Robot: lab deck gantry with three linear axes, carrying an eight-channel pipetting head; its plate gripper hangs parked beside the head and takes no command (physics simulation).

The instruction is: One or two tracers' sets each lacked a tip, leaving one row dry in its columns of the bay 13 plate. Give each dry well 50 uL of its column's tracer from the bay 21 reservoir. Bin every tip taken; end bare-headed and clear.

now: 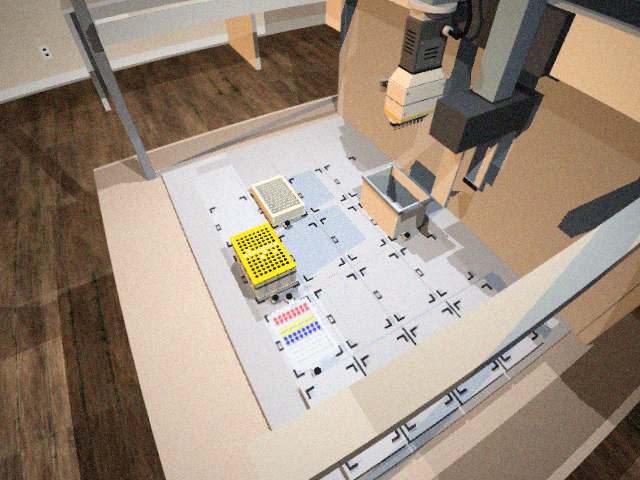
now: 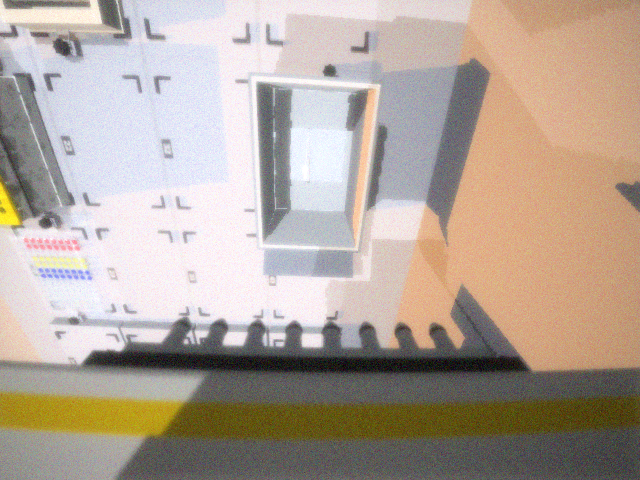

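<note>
The pipetting head (image 1: 416, 95) is high beyond the bin (image 1: 368, 198) (image 2: 310, 248). Its eight nozzles (image 1: 410, 122) (image 2: 293, 333) show dark and short, without tips. The parked plate gripper (image 1: 457, 192) hangs beside the head, its fingers apart and empty. The bay 13 plate (image 1: 315, 358) (image 2: 72, 299) has red, yellow and blue wells; I can make out no gap in the blue columns at this size. The cream reservoir (image 1: 278, 200) (image 2: 51, 18) stands in bay 21. The yellow tip rack (image 1: 263, 276) (image 2: 6, 209) has many dark holes and some pale spots. A thin pale streak shows inside the bin.
The bin's tall walls rise from the right part of the deck. A grey post (image 1: 121, 103) stands at the deck's back left corner. A broad cream beam (image 1: 413, 361) crosses the front of the deck. Small dark knobs (image 1: 317, 370) (image 2: 329, 69) stand by several bays.
</note>
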